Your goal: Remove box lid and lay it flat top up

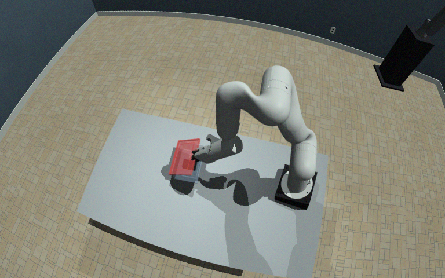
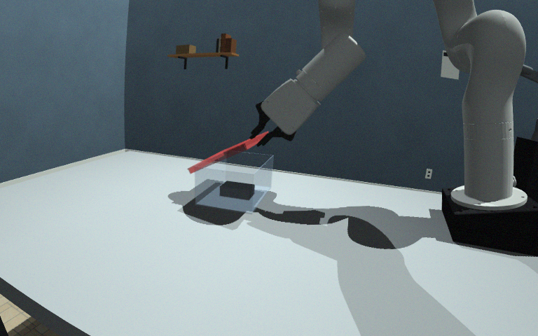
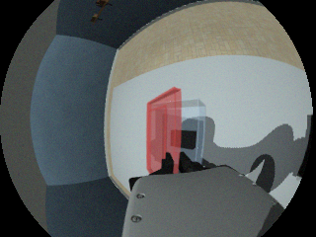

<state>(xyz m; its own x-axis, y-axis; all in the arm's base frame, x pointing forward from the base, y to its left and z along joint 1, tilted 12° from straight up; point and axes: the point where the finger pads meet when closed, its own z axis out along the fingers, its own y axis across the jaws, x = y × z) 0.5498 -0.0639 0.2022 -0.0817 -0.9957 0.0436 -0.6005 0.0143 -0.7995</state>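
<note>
The red lid is 8 cm ahead of my hand, 2 cm to the right of it and 4 cm below it. Round my hand: box: 6 cm ahead, 2 cm to the right, 12 cm below.
</note>
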